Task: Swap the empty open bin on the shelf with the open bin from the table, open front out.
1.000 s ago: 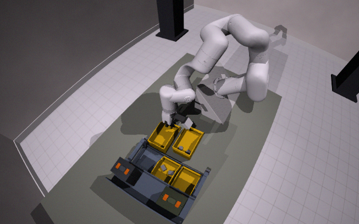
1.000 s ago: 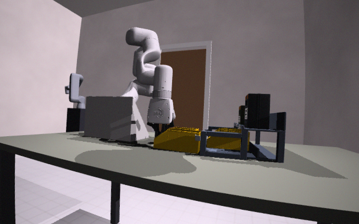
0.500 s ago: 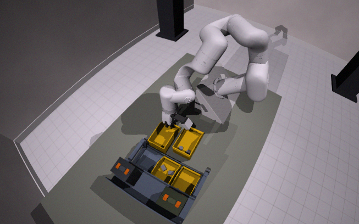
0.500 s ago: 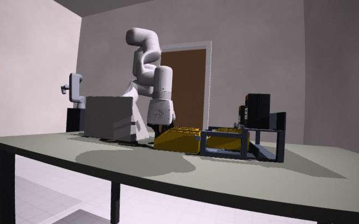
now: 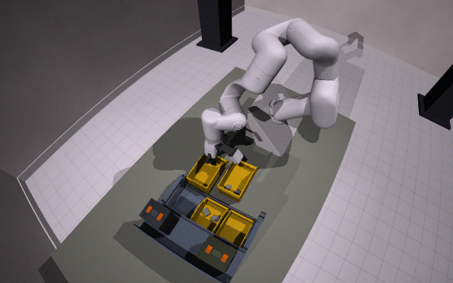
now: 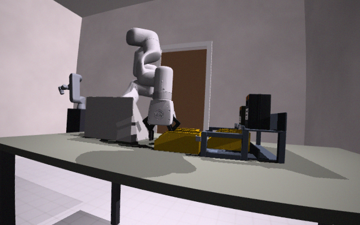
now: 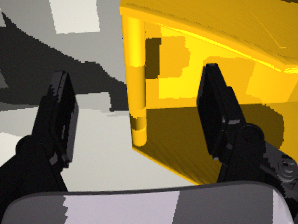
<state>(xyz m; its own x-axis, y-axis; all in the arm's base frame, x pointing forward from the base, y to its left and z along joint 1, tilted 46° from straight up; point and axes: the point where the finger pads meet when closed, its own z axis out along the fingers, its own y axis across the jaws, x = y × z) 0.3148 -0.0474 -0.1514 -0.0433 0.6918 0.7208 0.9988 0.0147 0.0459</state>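
The shelf's front bar lies 17 cm ahead of my hand, 12 cm to the left of it and 3 cm below it. From my hand the other things lie so: black box 36 cm ahead, 12 cm above, 1 cm to the left.
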